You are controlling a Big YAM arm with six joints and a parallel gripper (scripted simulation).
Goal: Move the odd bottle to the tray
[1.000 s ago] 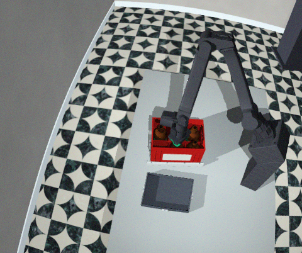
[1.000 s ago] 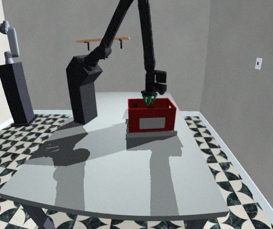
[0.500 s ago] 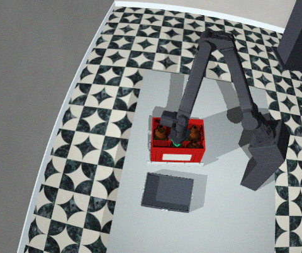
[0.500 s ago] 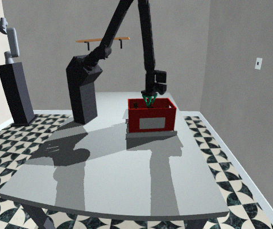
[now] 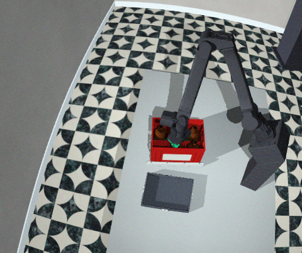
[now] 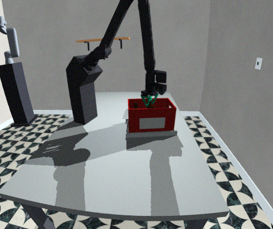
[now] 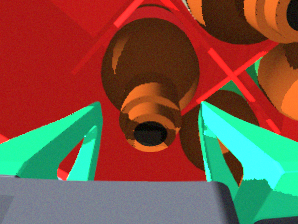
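My gripper is now 10 mm past the crate, 40 mm to the left of it and 70 mm above it. Round my hand: dark grey tray 60 mm ahead, 220 mm to the left, 140 mm below; then glass bottle 90 mm to the right, 60 mm below.
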